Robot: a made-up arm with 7 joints. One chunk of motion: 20 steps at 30 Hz.
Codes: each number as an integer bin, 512 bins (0 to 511) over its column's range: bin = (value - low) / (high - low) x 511, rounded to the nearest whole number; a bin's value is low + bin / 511 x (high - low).
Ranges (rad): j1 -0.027..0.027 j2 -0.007..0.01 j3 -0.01..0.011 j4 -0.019..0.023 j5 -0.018..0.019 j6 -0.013..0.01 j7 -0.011..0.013
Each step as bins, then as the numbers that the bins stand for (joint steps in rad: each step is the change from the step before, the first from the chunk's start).
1 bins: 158 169 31 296 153 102 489
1 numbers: -0.01030 -0.00138 -0.00873 0.00533 -0.00692 -0.00841 0.01197
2 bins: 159 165 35 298 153 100 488
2 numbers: -0.01020 -0.00151 -0.00856 0.00549 -0.00692 -0.00850 0.01192
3 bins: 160 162 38 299 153 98 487
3 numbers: -0.01009 -0.00161 -0.00844 0.00558 -0.00692 -0.00859 0.01187
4 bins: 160 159 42 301 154 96 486
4 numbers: -0.01009 -0.00171 -0.00827 0.00574 -0.00685 -0.00868 0.01183
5 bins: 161 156 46 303 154 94 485
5 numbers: -0.00999 -0.00181 -0.00811 0.00590 -0.00685 -0.00877 0.01178
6 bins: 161 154 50 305 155 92 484
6 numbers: -0.00999 -0.00188 -0.00795 0.00607 -0.00678 -0.00886 0.01173
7 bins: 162 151 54 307 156 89 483
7 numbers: -0.00988 -0.00198 -0.00778 0.00623 -0.00670 -0.00899 0.01168
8 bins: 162 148 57 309 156 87 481
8 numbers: -0.00988 -0.00208 -0.00766 0.00640 -0.00670 -0.00908 0.01159
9 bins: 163 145 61 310 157 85 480
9 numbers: -0.00977 -0.00218 -0.00749 0.00648 -0.00663 -0.00917 0.01154
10 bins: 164 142 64 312 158 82 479
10 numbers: -0.00967 -0.00228 -0.00737 0.00664 -0.00656 -0.00931 0.01150
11 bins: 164 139 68 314 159 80 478
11 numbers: -0.00967 -0.00238 -0.00721 0.00681 -0.00649 -0.00940 0.01145
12 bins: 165 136 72 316 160 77 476
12 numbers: -0.00956 -0.00248 -0.00704 0.00697 -0.00641 -0.00953 0.01136
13 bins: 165 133 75 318 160 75 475
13 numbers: -0.00956 -0.00258 -0.00692 0.00714 -0.00641 -0.00962 0.01131
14 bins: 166 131 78 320 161 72 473
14 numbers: -0.00946 -0.00264 -0.00679 0.00730 -0.00634 -0.00976 0.01122
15 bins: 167 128 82 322 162 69 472
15 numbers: -0.00935 -0.00274 -0.00663 0.00747 -0.00627 -0.00989 0.01117
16 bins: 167 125 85 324 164 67 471
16 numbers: -0.00935 -0.00284 -0.00651 0.00763 -0.00613 -0.00998 0.01112
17 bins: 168 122 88 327 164 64 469
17 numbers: -0.00925 -0.00294 -0.00638 0.00788 -0.00613 -0.01012 0.01103
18 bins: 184 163 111 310 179 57 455
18 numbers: -0.00756 -0.00158 -0.00544 0.00648 -0.00504 -0.01043 0.01037
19 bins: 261 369 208 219 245 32 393
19 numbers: 0.00058 0.00528 -0.00145 -0.00100 -0.00026 -0.01156 0.00746
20 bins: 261 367 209 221 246 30 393
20 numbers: 0.00058 0.00521 -0.00141 -0.00084 -0.00019 -0.01165 0.00746
